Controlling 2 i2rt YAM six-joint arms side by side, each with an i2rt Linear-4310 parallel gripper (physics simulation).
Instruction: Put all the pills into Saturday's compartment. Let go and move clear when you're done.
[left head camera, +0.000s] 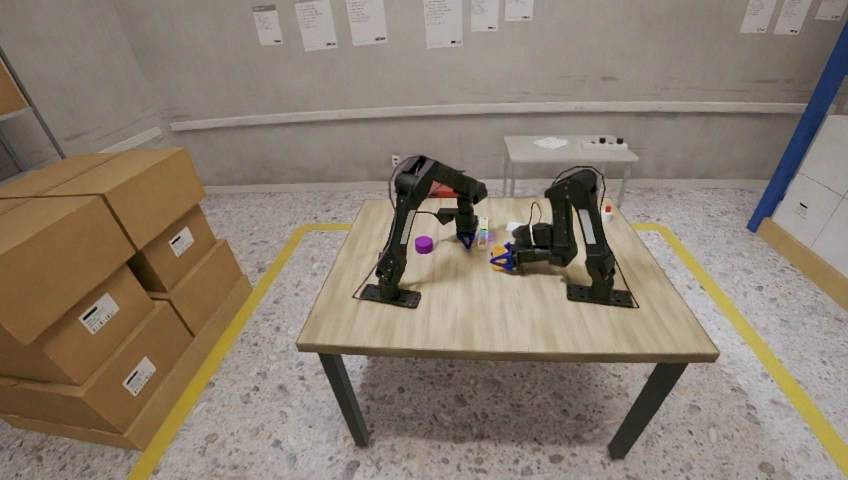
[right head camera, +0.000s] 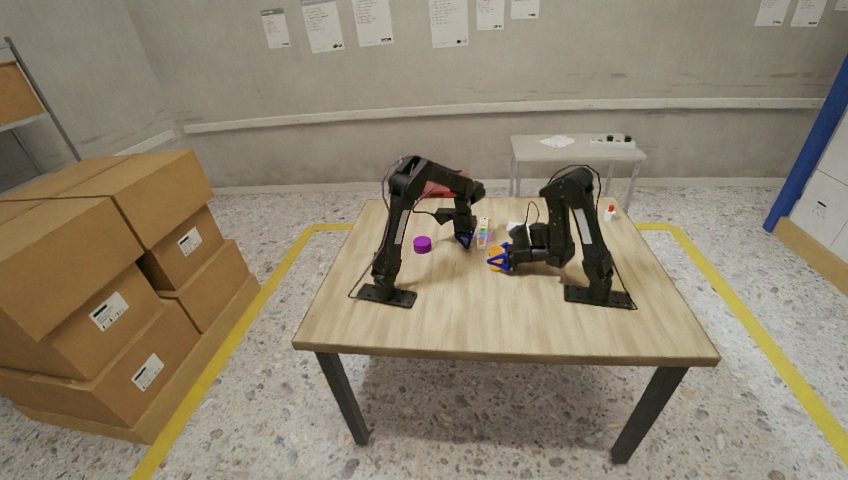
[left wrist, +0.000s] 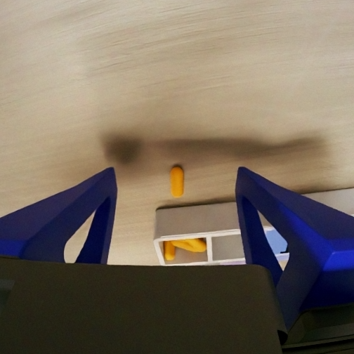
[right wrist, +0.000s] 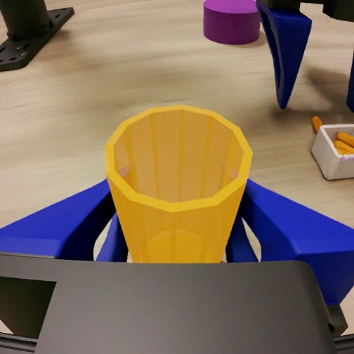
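Pixels of known places: left gripper, between the fingertips: (left head camera: 469, 244) (right head camera: 468, 244); right gripper, between the fingertips: (left head camera: 490, 258) (right head camera: 487, 258); left arm's base, origin of its link: (left head camera: 390, 296) (right head camera: 386, 296); right arm's base, origin of its link: (left head camera: 598, 296) (right head camera: 596, 298).
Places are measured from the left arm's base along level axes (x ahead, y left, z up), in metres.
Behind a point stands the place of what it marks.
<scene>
One loose orange pill (left wrist: 177, 182) (right wrist: 316, 124) lies on the table just outside the end of the white pillbox (left head camera: 483, 239) @[x 0.381, y -0.249, z 0.009 m] (left wrist: 197, 220) (right wrist: 330, 162). Several orange pills (left wrist: 192, 245) (right wrist: 344, 145) lie in the pillbox's end compartment; its lid letter is hidden in the left wrist view. The neighbouring compartment looks empty where it shows. My left gripper (left head camera: 467, 239) @[x 0.333, y -0.203, z 0.013 m] (right head camera: 465, 240) @[x 0.333, y -0.203, z 0.013 m] (left wrist: 175, 178) is partly open above the loose pill, one finger on either side, holding nothing. My right gripper (left head camera: 501, 258) @[x 0.228, y -0.297, z 0.039 m] (right head camera: 498, 259) @[x 0.228, y -0.297, z 0.039 m] (right wrist: 176, 176) is shut on an orange translucent cup (right wrist: 180, 230); no pills show inside the cup.
A purple round lid (left head camera: 423, 244) @[x 0.260, y -0.038, z 0.037 m] (right head camera: 421, 244) @[x 0.260, y -0.037, z 0.038 m] (right wrist: 231, 22) lies left of the left gripper. A white object (left head camera: 513, 226) (right head camera: 516, 227) lies right of the pillbox. A red-capped white bottle (left head camera: 606, 215) @[x 0.627, y -0.733, z 0.033 m] (right head camera: 609, 214) @[x 0.627, y -0.733, z 0.035 m] stands at the back right. A red object (left head camera: 443, 190) shows behind the left arm.
</scene>
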